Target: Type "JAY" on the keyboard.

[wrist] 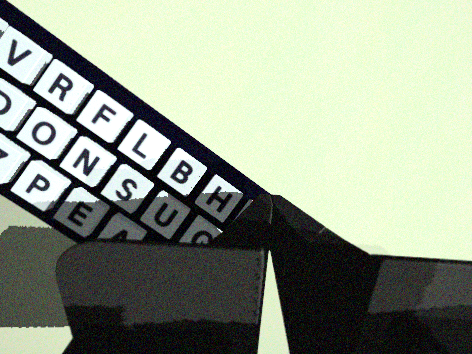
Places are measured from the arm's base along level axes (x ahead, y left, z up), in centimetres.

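Where they show: gripper, fingertip midpoint: (268, 204).
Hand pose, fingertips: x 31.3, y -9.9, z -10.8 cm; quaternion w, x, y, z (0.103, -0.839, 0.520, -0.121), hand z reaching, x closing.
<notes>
Things, the pixels of their top centre, and the offset from my fingertips. Level surfaces: height alone.
- keyboard, top centre: (54, 140) dy +8.8, dx -1.8, dz -0.5 cm
- H, top centre: (218, 199) dy +1.9, dx -0.8, dz -0.5 cm
- partly covered A, top centre: (118, 239) dy +4.8, dx -4.3, dz -0.5 cm
- pale green-white surface, surface height: dz -2.3 cm
The keyboard (107, 72) is dark with white keys and lies diagonally across the left of the wrist view, from upper left to the centre. Its top row shows V, R, F, L, B and H (219, 198); below are O, N, S, U and a partly covered G; then P, E and a partly covered A (122, 231). My gripper (268, 204) is shut with nothing between the fingertips. The tips are at the keyboard's right end, just right of the H key, and hide what lies under them. Whether they touch a key I cannot tell. J and Y do not show.
A pale green-white surface (350, 100) extends right of and above the keyboard. The arm's grey shadow (30, 270) falls on the surface at the lower left and across the lower keys.
</notes>
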